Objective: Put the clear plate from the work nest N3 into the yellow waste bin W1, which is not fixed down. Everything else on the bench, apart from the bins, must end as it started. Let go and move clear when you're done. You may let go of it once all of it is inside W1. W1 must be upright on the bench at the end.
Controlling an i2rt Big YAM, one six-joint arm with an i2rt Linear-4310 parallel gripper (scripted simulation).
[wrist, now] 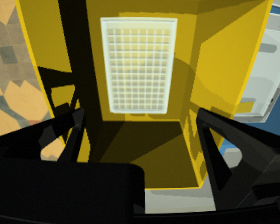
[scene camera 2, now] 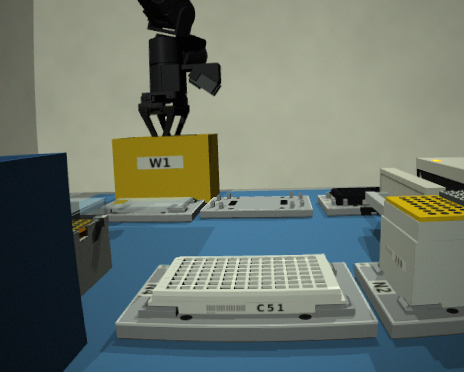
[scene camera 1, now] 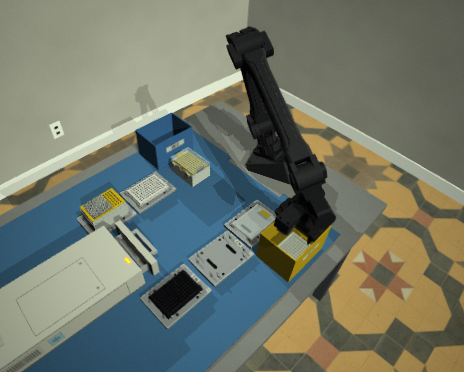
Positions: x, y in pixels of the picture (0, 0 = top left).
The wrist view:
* my gripper: 141, 113
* clear plate: 144, 63
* yellow waste bin W1: 214, 55
